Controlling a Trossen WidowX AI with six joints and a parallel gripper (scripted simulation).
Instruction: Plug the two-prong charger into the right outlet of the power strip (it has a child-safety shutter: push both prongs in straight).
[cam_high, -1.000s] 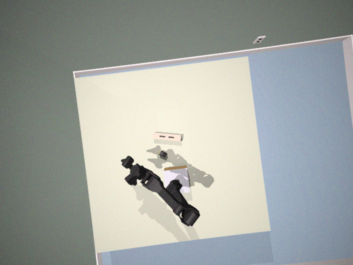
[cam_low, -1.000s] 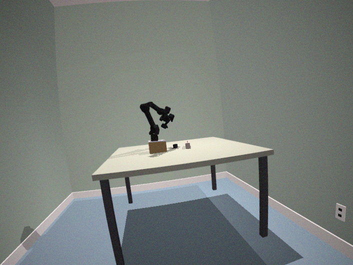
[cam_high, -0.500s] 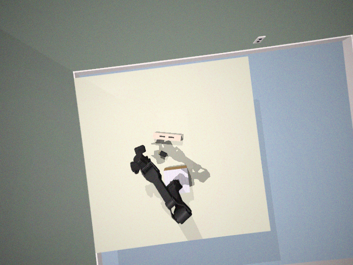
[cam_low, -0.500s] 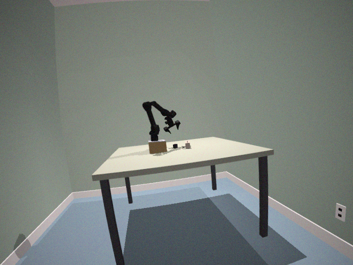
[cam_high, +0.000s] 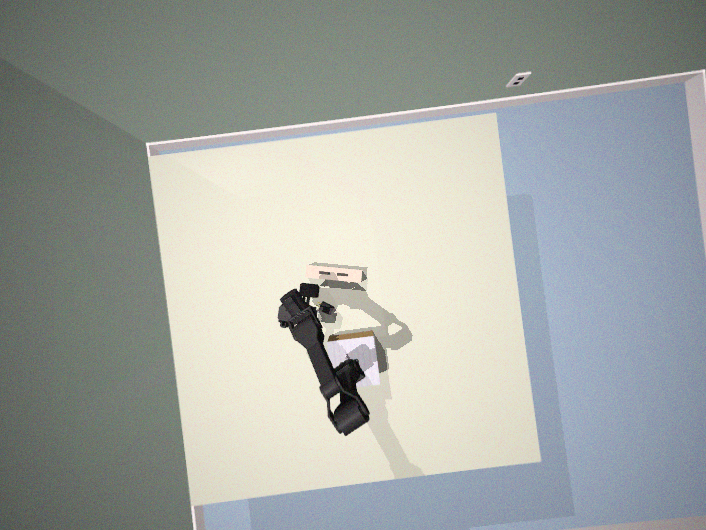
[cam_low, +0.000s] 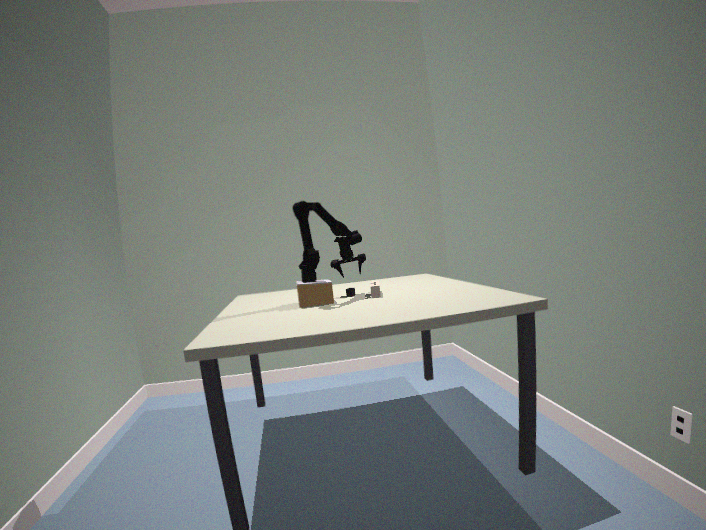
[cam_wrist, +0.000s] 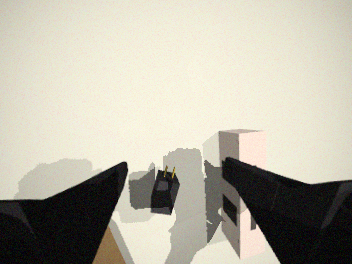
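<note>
The dark two-prong charger lies 80 mm below my gripper tip, 50 mm to the right of it and 20 mm behind it.
</note>
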